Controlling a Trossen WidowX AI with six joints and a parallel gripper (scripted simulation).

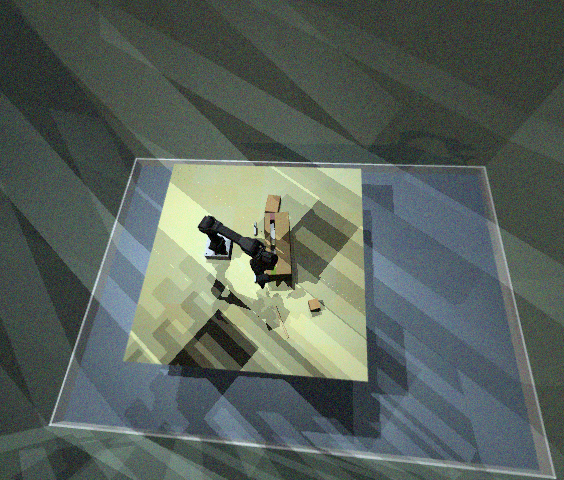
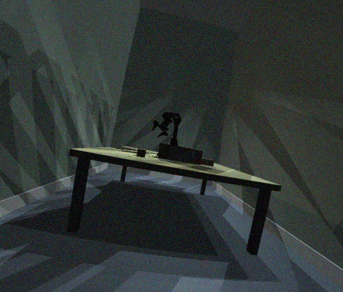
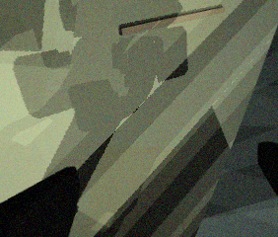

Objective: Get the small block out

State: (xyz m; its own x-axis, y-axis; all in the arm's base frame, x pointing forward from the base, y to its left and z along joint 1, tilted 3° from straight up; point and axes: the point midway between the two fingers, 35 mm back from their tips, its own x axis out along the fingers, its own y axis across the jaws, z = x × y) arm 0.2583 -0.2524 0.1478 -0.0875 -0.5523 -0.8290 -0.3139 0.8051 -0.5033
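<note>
The box lies 60 mm ahead of my gripper tip, 250 mm to the left of it and 140 mm below it. Round my gripper tip: thin rod: 80 mm ahead, 170 mm to the right, 200 mm below; then brown cube: 270 mm ahead, 100 mm to the right, 170 mm below; then flat brown piece: 80 mm ahead, 550 mm to the left, 170 mm below.
</note>
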